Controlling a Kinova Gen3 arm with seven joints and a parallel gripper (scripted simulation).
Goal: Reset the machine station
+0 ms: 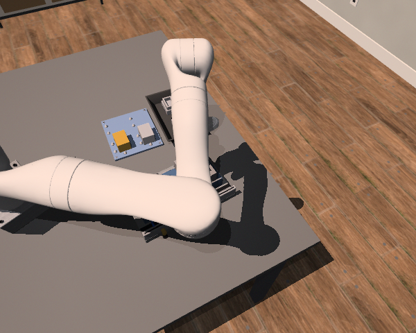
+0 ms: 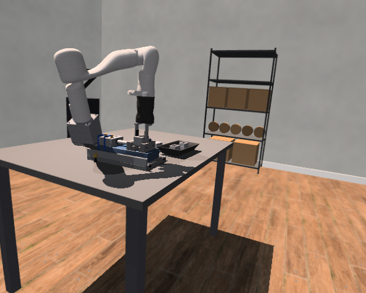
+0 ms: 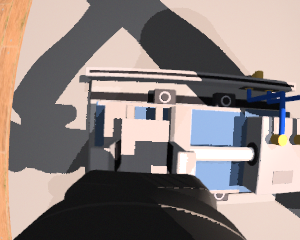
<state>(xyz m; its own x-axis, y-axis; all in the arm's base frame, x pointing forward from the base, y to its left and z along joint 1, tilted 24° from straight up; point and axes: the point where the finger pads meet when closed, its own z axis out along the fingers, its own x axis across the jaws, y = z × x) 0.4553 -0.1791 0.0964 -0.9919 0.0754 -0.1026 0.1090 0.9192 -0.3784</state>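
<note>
The fixed jaw is 30 mm ahead of my hand and 50 mm below it. Round my hand: yellow brass blank: 110 mm behind, 280 mm to the left, 100 mm below; then vise: 70 mm behind, 10 mm to the left, 90 mm below; then infeed plate: 60 mm behind, 310 mm to the left, 120 mm below.
</note>
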